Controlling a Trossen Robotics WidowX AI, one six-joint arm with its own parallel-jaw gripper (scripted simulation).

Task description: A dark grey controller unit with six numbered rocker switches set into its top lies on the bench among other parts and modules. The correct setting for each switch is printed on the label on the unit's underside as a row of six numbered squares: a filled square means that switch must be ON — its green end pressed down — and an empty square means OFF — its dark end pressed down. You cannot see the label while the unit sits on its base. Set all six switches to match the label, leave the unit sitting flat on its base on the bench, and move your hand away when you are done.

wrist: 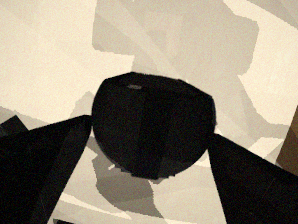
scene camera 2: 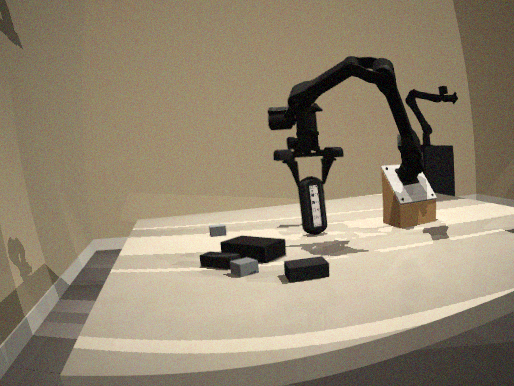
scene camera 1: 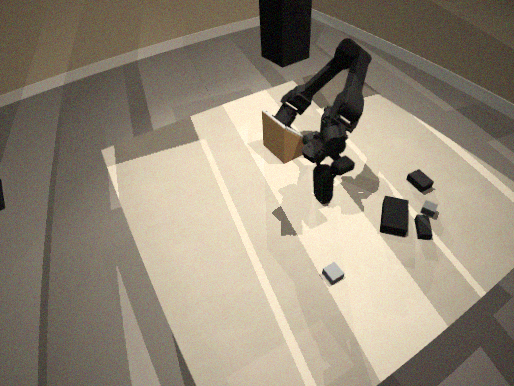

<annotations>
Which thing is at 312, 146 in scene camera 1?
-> The gripper.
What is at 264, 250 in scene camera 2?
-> A black block.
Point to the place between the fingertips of the gripper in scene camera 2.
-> At 311, 185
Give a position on a black block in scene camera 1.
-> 394, 219
</annotations>
